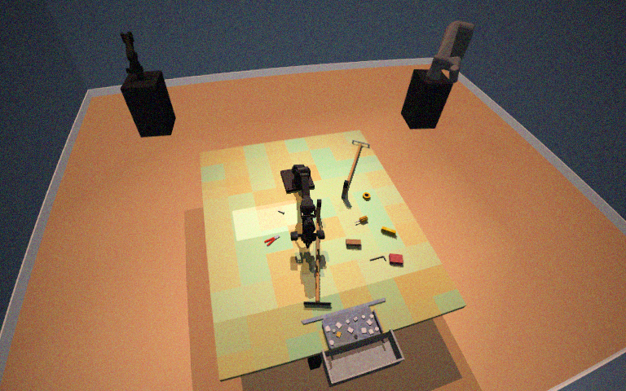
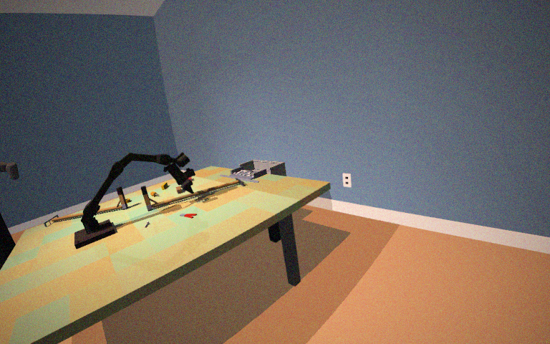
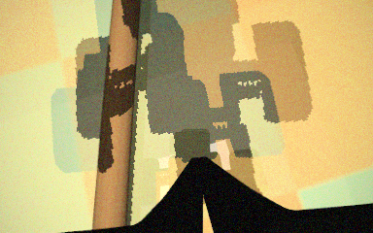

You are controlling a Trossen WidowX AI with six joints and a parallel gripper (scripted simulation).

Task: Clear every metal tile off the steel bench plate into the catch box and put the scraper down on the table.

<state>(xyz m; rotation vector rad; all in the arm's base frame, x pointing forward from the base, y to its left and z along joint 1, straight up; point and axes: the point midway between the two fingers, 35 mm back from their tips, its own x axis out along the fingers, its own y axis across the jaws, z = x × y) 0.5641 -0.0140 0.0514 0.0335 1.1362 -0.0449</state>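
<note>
The long scraper is 60 mm to the left of my gripper tip, 20 mm ahead of it and 20 mm above it. Also, from my gripper tip: orange screwdriver (370 mm to the left, 180 mm behind, 30 mm below); then hex key (420 mm to the left, 90 mm ahead, 40 mm below); then brown block (280 mm to the left, 30 mm below, 20 mm behind).
</note>
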